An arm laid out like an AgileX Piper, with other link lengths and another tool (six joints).
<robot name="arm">
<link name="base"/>
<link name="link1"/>
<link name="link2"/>
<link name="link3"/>
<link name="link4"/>
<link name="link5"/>
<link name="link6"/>
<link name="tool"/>
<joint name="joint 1" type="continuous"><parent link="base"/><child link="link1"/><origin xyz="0 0 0.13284"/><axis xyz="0 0 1"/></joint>
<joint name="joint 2" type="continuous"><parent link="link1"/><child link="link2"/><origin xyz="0 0 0"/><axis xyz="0 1 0"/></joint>
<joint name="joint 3" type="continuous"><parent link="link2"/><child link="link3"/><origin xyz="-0.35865 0 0.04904"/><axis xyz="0 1 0"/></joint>
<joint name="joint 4" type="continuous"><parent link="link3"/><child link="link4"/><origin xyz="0.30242 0 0.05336"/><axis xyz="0.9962 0 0.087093"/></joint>
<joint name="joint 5" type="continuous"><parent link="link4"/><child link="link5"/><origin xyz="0 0 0"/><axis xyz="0 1 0"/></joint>
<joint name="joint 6" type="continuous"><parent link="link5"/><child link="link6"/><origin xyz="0.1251 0 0.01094"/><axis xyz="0.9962 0 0.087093"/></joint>
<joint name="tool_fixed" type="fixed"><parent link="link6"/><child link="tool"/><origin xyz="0.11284 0 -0.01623" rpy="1.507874 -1.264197 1.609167"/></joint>
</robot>
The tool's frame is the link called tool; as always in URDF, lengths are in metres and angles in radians. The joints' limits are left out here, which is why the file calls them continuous.
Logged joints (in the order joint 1, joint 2, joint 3, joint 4, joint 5, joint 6), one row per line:
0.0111, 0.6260, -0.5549, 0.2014, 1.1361, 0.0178
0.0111, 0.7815, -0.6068, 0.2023, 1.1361, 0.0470
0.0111, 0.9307, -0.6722, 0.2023, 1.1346, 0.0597
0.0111, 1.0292, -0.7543, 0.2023, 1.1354, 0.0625
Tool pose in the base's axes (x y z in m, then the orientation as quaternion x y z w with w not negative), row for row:
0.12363, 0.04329, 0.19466, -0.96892, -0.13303, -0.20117, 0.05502
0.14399, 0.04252, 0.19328, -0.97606, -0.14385, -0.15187, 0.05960
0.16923, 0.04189, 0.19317, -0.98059, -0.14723, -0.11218, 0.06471
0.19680, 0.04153, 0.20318, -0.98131, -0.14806, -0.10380, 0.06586
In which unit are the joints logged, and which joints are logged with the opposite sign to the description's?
The joints are logged in radians. Opposite sign: joint 1, joint 6.
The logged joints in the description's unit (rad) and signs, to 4 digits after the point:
-0.0111, 0.6260, -0.5549, 0.2014, 1.1361, -0.0178
-0.0111, 0.7815, -0.6068, 0.2023, 1.1361, -0.0470
-0.0111, 0.9307, -0.6722, 0.2023, 1.1346, -0.0597
-0.0111, 1.0292, -0.7543, 0.2023, 1.1354, -0.0625

